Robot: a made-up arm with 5 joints. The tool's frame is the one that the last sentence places.
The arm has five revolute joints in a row. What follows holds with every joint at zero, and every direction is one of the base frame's.
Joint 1 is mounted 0.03 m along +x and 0.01 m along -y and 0.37 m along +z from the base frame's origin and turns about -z.
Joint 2 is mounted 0.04 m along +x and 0.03 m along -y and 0.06 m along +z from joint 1 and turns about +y.
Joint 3 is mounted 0.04 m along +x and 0.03 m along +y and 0.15 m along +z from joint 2 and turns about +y.
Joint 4 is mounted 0.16 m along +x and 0.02 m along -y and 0.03 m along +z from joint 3 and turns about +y.
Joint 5 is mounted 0.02 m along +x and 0.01 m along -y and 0.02 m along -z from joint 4 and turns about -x.
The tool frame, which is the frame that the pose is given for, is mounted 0.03 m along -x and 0.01 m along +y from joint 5; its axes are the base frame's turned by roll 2.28, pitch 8.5 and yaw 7.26 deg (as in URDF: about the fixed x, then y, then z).
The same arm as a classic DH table. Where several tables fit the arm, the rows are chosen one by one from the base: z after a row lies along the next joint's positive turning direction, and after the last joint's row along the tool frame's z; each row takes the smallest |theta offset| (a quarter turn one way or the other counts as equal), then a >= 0, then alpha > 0; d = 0 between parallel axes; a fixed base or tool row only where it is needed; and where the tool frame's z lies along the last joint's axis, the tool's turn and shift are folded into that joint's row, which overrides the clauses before.
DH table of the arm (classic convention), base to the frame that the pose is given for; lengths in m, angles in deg. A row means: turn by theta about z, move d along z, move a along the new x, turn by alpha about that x. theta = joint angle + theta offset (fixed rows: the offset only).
base (fixed): d 0, theta0 -18.43, a 0.0316, alpha 180
joint 1: d -0.43, theta0 -18.43, a 0.04, alpha 90
joint 2: d 0, theta0 -75.07, a 0.1552, alpha 0
joint 3: d 0, theta0 64.45, a 0.1628, alpha 0
joint 4: d -0.03, theta0 -79.38, a -0.02, alpha 90
joint 5: d 0.01, theta0 88.79, a 0.01, alpha 98.72
tool (fixed): d -0.0002, theta0 -83, a 0, alpha 0

